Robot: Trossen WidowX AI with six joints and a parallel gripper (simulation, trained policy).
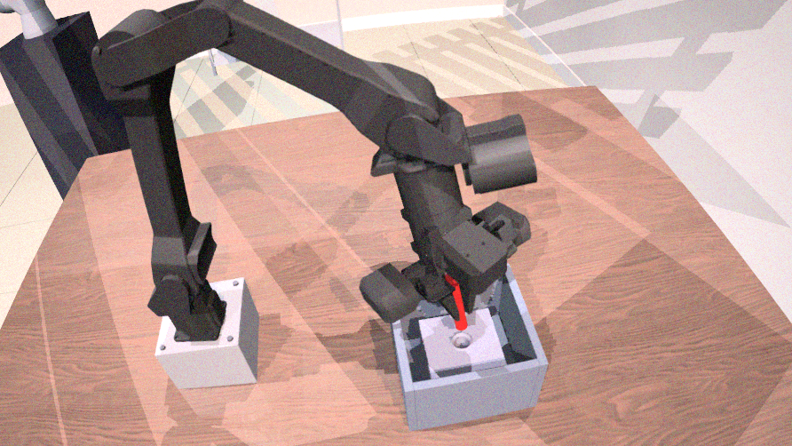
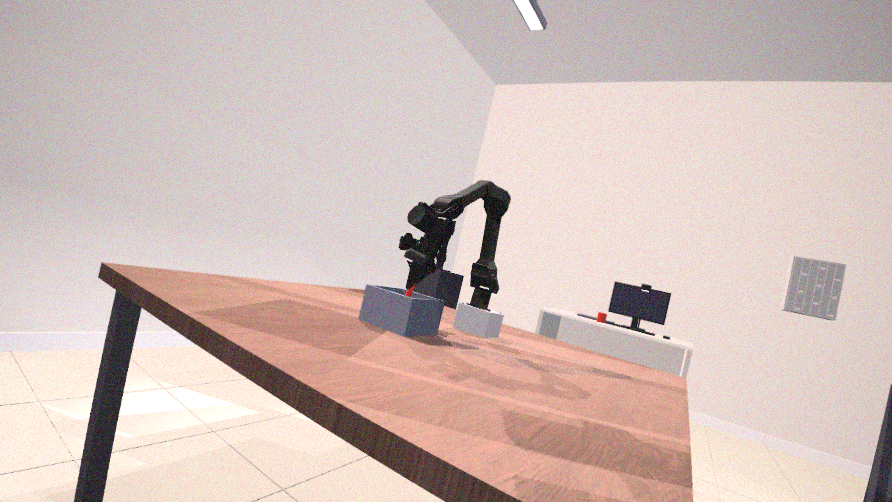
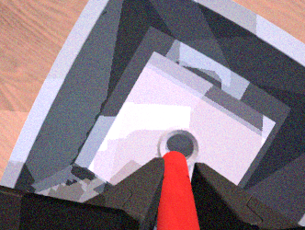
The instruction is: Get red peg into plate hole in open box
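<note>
Right now the red peg is 1 cm to the left of my gripper tip, 1 cm behind it and 1 cm above it. Also, from my gripper tip: grey box (8 cm below).
</note>
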